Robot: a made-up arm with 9 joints.
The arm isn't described. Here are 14 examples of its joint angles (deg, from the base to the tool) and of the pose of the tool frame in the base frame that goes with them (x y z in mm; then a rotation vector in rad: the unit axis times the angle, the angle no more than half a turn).
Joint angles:
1: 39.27 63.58 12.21 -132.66 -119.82 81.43 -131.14 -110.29 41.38
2: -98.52 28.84 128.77 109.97 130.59 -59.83 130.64 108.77 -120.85
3: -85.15 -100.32 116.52 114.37 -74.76 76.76 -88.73 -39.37 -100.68
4: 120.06 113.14 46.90 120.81 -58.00 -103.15 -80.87 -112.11 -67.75
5: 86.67 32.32 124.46 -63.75 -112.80 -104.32 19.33 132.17 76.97
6: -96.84 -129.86 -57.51 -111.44 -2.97 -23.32 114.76 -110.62 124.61
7: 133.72 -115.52 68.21 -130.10 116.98 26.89 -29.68 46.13 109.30
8: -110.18 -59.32 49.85 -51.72 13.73 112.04 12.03 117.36 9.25
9: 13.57 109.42 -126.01 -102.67 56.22 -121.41 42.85 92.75 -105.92
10: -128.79 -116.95 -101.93 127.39 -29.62 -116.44 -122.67 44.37 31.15
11: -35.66 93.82 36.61 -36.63 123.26 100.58 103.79 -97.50 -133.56
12: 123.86 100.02 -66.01 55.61 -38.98 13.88 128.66 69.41 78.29
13: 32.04 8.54 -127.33 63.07 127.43 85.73 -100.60 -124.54 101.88
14: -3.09 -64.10 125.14 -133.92 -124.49 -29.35 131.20 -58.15 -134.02
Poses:
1: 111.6 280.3 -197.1 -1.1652 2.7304 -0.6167
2: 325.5 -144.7 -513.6 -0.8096 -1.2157 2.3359
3: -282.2 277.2 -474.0 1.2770 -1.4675 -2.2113
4: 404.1 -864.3 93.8 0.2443 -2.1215 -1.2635
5: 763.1 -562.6 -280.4 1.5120 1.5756 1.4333
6: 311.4 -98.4 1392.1 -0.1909 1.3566 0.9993
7: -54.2 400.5 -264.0 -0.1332 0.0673 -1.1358
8: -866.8 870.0 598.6 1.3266 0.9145 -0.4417
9: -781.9 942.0 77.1 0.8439 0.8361 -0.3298
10: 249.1 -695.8 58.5 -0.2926 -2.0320 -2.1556
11: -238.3 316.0 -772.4 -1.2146 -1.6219 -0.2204
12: -343.2 -229.5 -677.4 -1.8804 0.4456 -1.0417
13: -540.9 500.0 202.8 -1.2198 0.9489 0.1180
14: -374.4 -709.0 251.3 0.8534 -0.2827 1.4956
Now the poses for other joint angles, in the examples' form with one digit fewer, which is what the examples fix.
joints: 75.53 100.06 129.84 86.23 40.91 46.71 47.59 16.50 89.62
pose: -130 -490 181 -1.822 -1.119 -0.755
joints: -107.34 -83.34 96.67 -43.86 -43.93 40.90 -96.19 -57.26 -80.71
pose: 257 478 -350 0.230 -0.307 -0.160
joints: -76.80 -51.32 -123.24 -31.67 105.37 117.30 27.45 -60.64 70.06
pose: -39 -209 -101 -0.804 1.037 0.715
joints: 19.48 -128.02 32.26 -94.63 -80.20 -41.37 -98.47 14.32 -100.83
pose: -162 -224 773 -0.155 -0.321 -2.607
